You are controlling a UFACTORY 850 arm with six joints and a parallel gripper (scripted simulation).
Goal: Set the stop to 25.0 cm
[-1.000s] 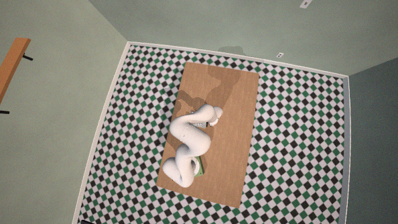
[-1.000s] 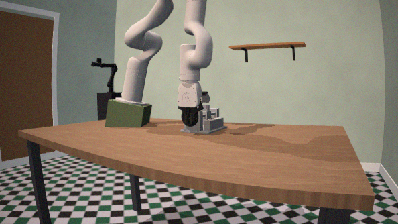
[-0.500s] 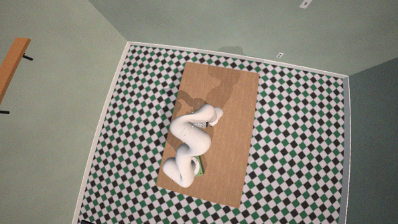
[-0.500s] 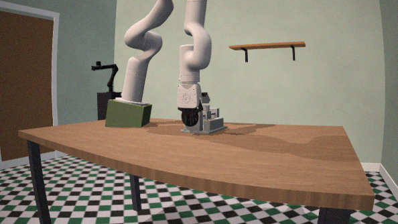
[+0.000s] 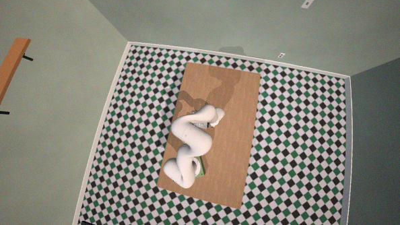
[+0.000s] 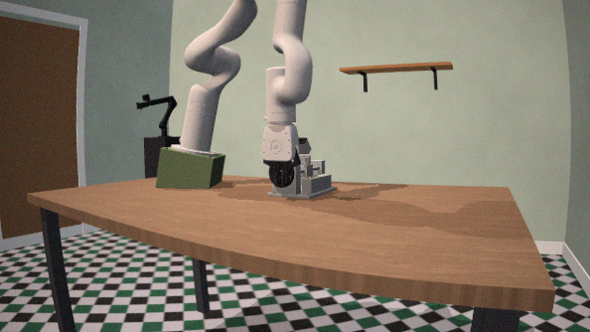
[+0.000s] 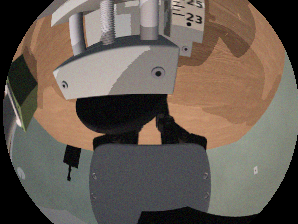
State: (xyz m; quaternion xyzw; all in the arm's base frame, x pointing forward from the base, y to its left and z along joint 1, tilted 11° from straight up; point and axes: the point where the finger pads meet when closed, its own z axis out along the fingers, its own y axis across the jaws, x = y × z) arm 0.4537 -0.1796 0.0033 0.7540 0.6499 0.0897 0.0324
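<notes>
My gripper is now 2 cm to the right of the handwheel.
</notes>
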